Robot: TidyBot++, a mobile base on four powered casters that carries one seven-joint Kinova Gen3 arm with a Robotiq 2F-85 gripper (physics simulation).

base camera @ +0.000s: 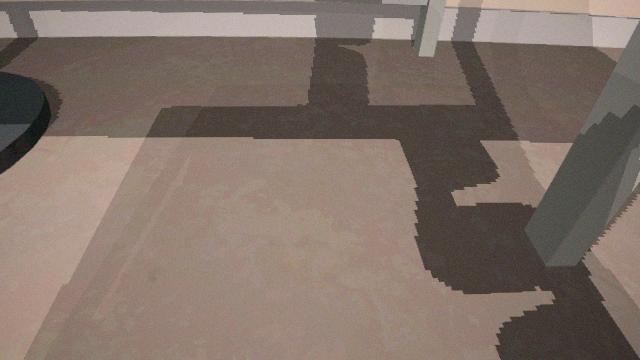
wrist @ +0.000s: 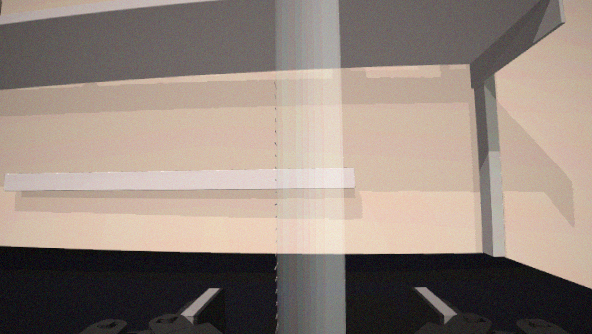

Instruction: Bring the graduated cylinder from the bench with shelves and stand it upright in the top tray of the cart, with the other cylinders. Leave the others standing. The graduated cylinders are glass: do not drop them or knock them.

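Frame: origin at the arm's base, x ahead, y left, z up, level; centimetres.
Where they show: gripper, between the fingertips: [wrist: 316, 309].
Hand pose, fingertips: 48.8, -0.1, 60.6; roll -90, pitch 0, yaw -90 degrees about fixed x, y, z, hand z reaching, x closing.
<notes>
Things, the pixels of their centre, and the offset from my fingertips, as dx, dy, dz. "pt": a spot on its surface instead. Level surfaces: height alone.
- graduated cylinder, middle of its body: [wrist: 309, 153] +5.3, +0.3, +7.9
- black bench top, height of its surface: dz -8.8
- grey leg, a spot on its surface: [base camera: 575, 200] pt -13.0, -30.3, -90.8
The graduated cylinder [wrist: 310, 150] is a clear, upright glass tube near the middle of the wrist view, with small graduation marks down its left side. Its top and its foot are outside the view. My gripper [wrist: 316, 309] is open, with one fingertip to the left and one to the right at the bottom of the wrist view. The cylinder shows between the two fingers with space on both sides; how deep it sits between them is hard to tell. The black bench top [wrist: 125, 285] lies below. The cart and its other cylinders do not show.
A grey shelf [wrist: 150, 45] hangs above the bench top, with a post [wrist: 492, 200] at its right end. A white rail [wrist: 125, 180] runs along the wall behind. In the base camera, a grey leg [base camera: 575, 200] stands close at the right, another leg [base camera: 430, 30] farther back, and a dark round object [base camera: 20, 105] at the left.
</notes>
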